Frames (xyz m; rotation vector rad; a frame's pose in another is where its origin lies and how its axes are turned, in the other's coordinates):
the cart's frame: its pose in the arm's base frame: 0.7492 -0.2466 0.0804 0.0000 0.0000 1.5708
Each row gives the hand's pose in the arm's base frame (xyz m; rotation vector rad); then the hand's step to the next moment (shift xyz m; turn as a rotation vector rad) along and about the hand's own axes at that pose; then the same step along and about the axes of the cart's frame.
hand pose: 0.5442 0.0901 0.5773 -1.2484 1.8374 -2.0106
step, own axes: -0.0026 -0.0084 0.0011 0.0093 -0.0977 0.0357
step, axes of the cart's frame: 0.0028 -0.0058 0.0061 -0.0091 -0.0572 0.0869
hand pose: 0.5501 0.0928 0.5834 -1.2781 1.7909 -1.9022
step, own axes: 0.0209 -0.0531 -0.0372 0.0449 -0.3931 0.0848
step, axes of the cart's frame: 0.0234 0.0184 0.0613 -0.0011 -0.1840 0.3604
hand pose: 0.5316 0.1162 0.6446 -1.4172 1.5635 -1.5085
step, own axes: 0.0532 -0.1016 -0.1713 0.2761 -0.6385 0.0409
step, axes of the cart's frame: 0.0323 0.1394 0.1484 -0.1520 -0.1504 0.6632
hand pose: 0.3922 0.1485 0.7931 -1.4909 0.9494 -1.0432
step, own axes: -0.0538 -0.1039 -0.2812 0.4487 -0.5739 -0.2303
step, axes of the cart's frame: -0.0180 0.2795 0.1196 -0.4056 0.0566 0.6450
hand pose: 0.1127 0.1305 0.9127 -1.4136 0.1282 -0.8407
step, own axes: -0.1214 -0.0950 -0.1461 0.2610 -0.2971 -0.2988
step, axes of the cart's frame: -0.0413 0.2082 0.0080 -0.3723 0.1073 0.3091
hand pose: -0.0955 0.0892 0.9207 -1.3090 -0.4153 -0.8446
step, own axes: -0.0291 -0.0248 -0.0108 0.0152 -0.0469 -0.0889
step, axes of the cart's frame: -0.0021 0.0392 -0.0064 -0.0906 0.0415 0.0204
